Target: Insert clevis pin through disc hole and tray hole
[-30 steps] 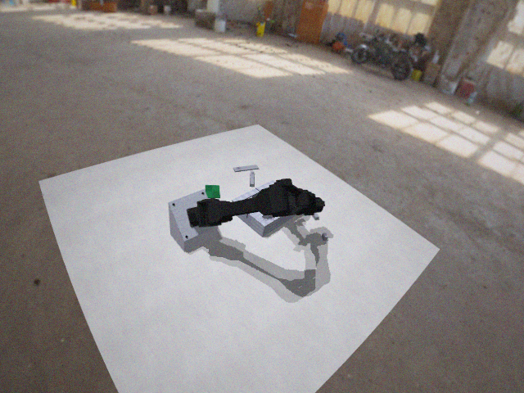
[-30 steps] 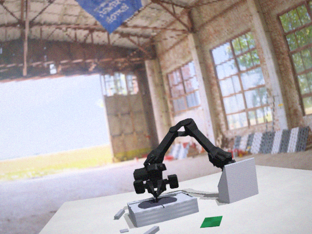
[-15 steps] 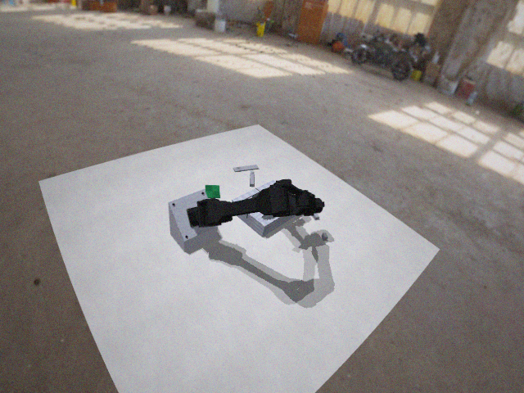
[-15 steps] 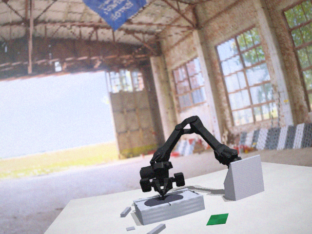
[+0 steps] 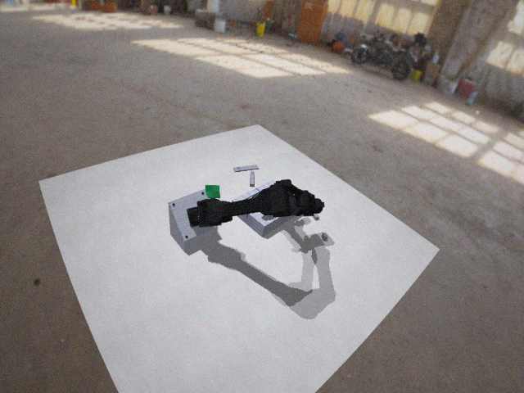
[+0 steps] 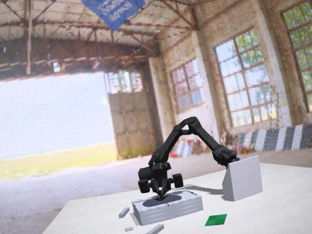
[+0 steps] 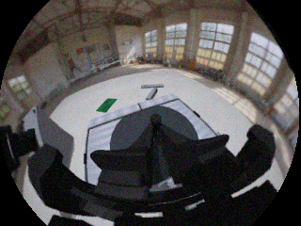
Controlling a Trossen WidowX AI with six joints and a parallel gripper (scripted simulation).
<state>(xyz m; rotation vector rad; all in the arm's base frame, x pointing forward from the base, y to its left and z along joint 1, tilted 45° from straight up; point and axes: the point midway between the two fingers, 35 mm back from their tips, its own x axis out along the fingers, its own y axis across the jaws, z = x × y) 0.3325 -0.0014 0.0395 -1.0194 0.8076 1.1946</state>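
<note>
Right now the clevis pin is 1 cm below my gripper tip. From my gripper tip the other things lie so: green square 21 cm to the left, 16 cm behind, 8 cm below; dark aluminium disc 2 cm below; rimmed steel tray 4 cm below, 1 cm to the right, 1 cm behind.
</note>
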